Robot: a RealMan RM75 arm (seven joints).
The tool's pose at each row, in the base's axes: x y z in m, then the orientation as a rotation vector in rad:
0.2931 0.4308 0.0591 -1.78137 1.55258 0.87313
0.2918 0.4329 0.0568 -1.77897 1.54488 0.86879
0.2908 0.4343 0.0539 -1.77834 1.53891 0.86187
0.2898 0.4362 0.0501 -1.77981 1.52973 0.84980
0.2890 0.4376 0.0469 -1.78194 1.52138 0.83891
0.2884 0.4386 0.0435 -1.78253 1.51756 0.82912
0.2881 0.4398 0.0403 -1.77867 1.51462 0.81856
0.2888 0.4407 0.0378 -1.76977 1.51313 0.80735
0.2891 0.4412 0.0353 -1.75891 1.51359 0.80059
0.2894 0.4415 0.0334 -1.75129 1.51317 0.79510
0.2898 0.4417 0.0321 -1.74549 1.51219 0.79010
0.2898 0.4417 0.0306 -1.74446 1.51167 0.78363
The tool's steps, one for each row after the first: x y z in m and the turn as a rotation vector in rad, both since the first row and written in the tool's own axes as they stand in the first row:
0.0005 0.0011 0.0032 0.00488 -0.00393 -0.00598
0.0019 0.0020 0.0061 0.01014 -0.00502 -0.01209
0.0037 0.0028 0.0099 0.01761 -0.00473 -0.02258
0.0054 0.0035 0.0130 0.02382 -0.00398 -0.03231
0.0075 0.0041 0.0159 0.02992 -0.00214 -0.03823
0.0093 0.0043 0.0188 0.03920 -0.00215 -0.04267
0.0109 0.0036 0.0209 0.05192 -0.00410 -0.04506
0.0126 0.0033 0.0228 0.06292 -0.00776 -0.04416
0.0140 0.0030 0.0242 0.07117 -0.01043 -0.04426
0.0150 0.0026 0.0251 0.07803 -0.01250 -0.04505
0.0162 0.0026 0.0259 0.08278 -0.01098 -0.04722

